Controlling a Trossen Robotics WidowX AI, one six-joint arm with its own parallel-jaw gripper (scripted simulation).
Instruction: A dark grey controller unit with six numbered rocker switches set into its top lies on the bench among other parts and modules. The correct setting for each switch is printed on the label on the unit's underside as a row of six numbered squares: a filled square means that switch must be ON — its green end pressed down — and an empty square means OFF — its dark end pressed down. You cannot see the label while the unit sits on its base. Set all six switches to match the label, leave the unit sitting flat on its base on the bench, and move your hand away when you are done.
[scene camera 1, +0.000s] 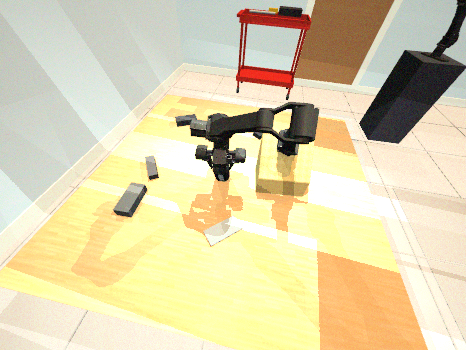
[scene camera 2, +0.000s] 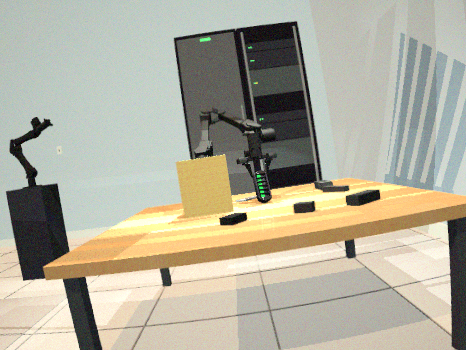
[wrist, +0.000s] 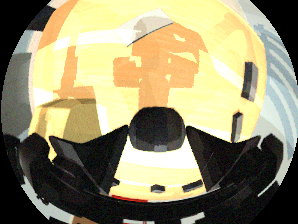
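Observation:
My gripper (scene camera 1: 220, 168) is visible, and the wrist view shows the gripper (wrist: 157, 128) as well. A pale flat plate (wrist: 142, 25) is also visible.

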